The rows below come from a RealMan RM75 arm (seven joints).
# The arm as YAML. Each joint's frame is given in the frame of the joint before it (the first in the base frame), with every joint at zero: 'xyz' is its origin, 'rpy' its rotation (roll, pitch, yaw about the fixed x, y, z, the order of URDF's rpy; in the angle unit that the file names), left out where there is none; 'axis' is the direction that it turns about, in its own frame. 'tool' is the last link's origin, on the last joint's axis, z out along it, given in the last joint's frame.
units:
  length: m
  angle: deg
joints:
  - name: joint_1
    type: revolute
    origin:
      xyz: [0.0, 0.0, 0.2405]
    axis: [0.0, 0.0, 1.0]
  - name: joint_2
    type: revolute
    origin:
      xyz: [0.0, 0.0, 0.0]
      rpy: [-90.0, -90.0, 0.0]
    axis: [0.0, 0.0, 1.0]
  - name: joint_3
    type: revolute
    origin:
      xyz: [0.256, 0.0, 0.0]
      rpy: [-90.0, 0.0, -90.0]
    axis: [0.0, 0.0, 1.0]
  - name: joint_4
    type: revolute
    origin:
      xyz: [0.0, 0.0, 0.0]
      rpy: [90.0, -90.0, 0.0]
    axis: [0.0, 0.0, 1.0]
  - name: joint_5
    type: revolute
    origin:
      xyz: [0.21, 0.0, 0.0]
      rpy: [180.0, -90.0, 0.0]
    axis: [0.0, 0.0, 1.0]
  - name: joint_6
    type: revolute
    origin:
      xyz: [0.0, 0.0, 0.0]
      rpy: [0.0, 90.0, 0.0]
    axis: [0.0, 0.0, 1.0]
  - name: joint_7
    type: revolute
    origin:
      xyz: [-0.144, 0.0, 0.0]
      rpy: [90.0, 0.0, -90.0]
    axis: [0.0, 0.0, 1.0]
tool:
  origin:
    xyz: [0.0, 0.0, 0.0]
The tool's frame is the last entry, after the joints.
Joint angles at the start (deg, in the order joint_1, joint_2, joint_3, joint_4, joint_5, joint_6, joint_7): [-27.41 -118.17 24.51 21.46 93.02 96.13 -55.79]
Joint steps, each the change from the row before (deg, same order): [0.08 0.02 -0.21 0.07 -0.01 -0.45 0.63]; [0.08 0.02 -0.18 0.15 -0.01 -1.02 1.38]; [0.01 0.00 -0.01 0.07 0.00 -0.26 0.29]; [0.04 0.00 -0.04 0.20 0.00 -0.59 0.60]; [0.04 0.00 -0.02 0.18 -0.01 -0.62 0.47]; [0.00 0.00 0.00 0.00 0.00 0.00 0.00]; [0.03 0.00 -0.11 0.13 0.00 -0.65 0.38]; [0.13 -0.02 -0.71 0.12 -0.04 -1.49 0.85]
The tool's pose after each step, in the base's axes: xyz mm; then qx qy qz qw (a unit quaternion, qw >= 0). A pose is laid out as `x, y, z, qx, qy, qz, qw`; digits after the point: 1 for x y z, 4 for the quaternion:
-273.3, 318.1, 32.7, -0.8214, -0.1503, -0.4580, 0.3050
-275.9, 319.7, 33.3, -0.8226, -0.1450, -0.4486, 0.3179
-276.4, 320.2, 33.4, -0.8230, -0.1437, -0.4462, 0.3208
-277.7, 321.2, 33.9, -0.8239, -0.1412, -0.4406, 0.3272
-279.1, 322.2, 34.3, -0.8246, -0.1399, -0.4353, 0.3331
-279.1, 322.2, 34.3, -0.8246, -0.1399, -0.4353, 0.3331
-280.6, 323.3, 34.8, -0.8247, -0.1397, -0.4305, 0.3391
-285.1, 325.5, 36.3, -0.8223, -0.1421, -0.4210, 0.3555

